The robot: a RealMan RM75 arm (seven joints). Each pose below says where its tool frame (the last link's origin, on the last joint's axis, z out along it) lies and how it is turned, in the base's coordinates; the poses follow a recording.
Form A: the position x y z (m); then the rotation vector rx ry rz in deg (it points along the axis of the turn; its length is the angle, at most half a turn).
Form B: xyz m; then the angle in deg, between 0 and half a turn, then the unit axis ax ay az. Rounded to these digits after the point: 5 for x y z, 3 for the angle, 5 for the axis.
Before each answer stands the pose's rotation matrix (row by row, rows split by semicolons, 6 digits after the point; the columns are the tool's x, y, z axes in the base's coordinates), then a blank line. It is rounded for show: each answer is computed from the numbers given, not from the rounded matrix.
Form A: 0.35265 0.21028 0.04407 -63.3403 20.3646 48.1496
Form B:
0.650294 -0.745793 -0.144606; 0.415702 0.190015 0.889430; -0.635853 -0.638504 0.433593

0.35265 0.21028 0.04407 82.129 -0.77123 0.24796 0.58627
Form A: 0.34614 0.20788 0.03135 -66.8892 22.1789 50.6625
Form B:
0.616687 -0.768732 -0.169550; 0.396891 0.117617 0.910299; -0.679834 -0.628663 0.377636

0.34614 0.20788 0.03135 86.791 -0.77069 0.25554 0.58373
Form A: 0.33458 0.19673 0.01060 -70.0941 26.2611 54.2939
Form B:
0.556266 -0.811160 -0.180521; 0.362055 0.041038 0.931253; -0.747987 -0.583383 0.316513

0.33458 0.19673 0.01060 92.470 -0.75802 0.28400 0.58715
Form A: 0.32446 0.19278 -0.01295 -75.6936 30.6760 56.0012
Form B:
0.519004 -0.832430 -0.194151; 0.284567 -0.045913 0.957556; -0.806013 -0.552224 0.213053

0.32446 0.19278 -0.01295 99.029 -0.76436 0.30977 0.56551
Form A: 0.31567 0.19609 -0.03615 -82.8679 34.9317 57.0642
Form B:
0.493245 -0.841389 -0.220849; 0.186012 -0.145992 0.971641; -0.849770 -0.520338 0.084499

0.31567 0.19609 -0.03615 106.507 -0.77805 0.32798 0.53578
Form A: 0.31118 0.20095 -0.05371 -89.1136 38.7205 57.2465
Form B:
0.479049 -0.844394 -0.239813; 0.091719 -0.223554 0.970366; -0.872983 -0.486849 -0.029646

0.31118 0.20095 -0.05371 112.773 -0.79021 0.34335 0.50763
